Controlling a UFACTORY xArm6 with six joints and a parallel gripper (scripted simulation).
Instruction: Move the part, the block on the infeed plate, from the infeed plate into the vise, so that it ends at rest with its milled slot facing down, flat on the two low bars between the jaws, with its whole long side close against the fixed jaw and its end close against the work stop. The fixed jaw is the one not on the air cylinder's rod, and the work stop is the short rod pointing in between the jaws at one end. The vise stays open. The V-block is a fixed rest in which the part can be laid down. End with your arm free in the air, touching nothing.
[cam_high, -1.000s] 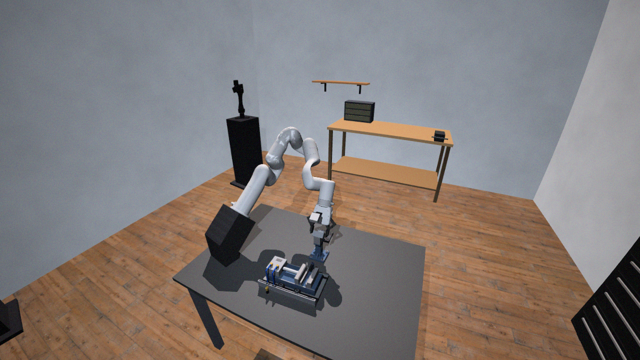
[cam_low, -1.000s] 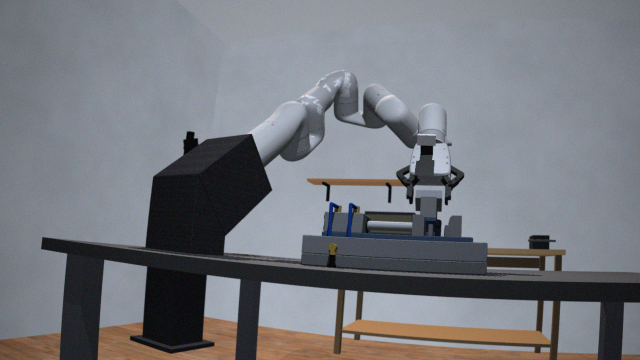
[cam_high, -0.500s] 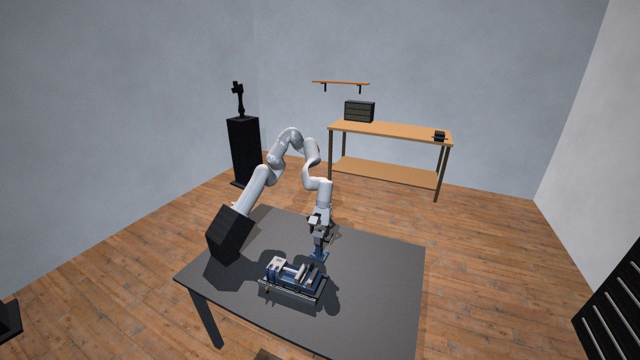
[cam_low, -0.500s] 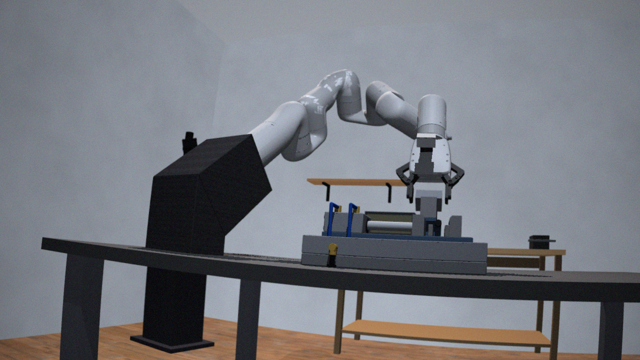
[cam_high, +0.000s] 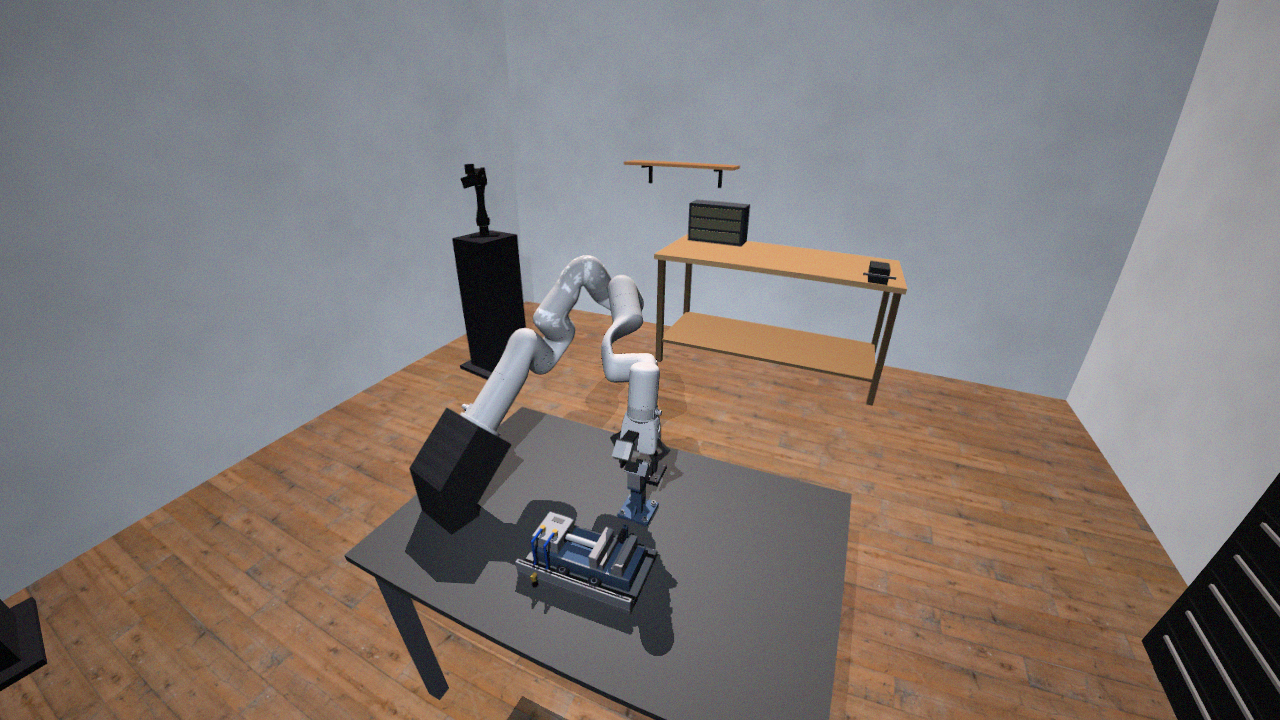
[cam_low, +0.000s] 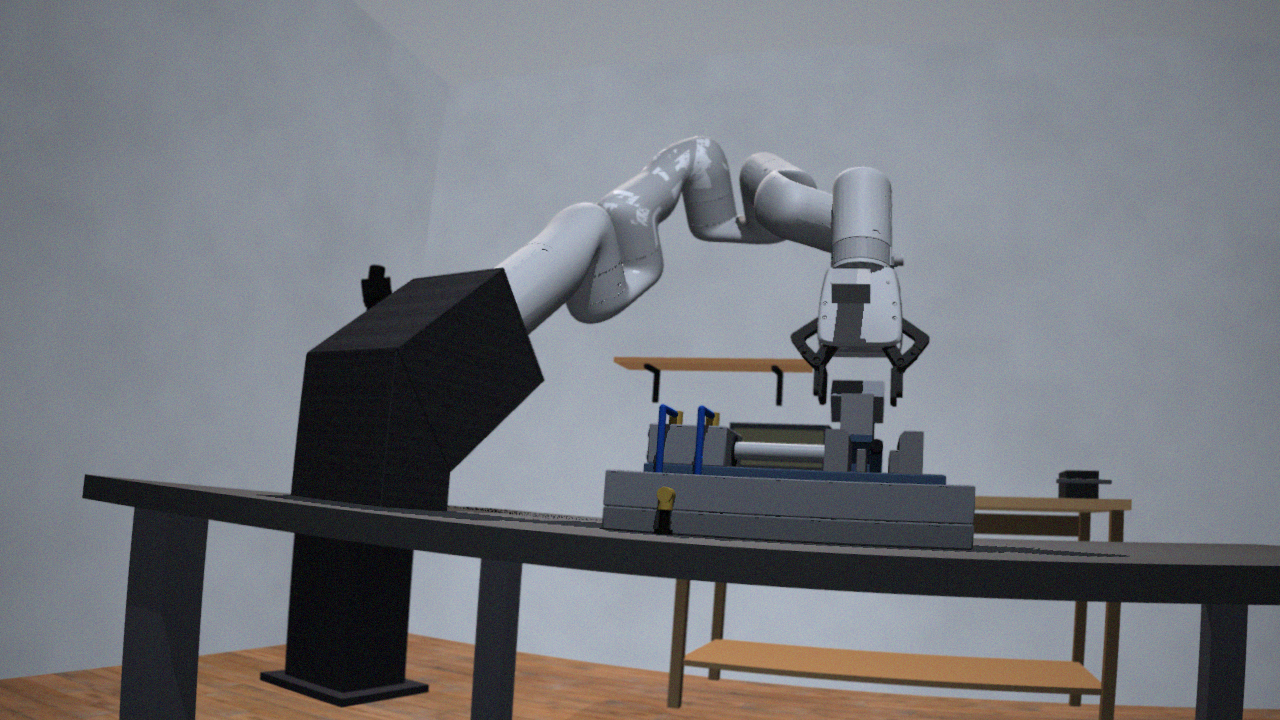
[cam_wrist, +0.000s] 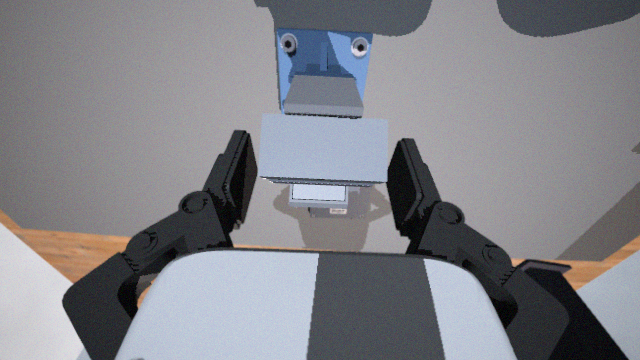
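Right now my hand is 10 mm above the part. The rest, counted from my hand: moving jaw: 220 mm to the right, 90 mm below, 40 mm ahead; work stop: 160 mm to the right, 80 mm below, 60 mm ahead; fixed jaw: 200 mm to the right, 100 mm ahead, 90 mm below.
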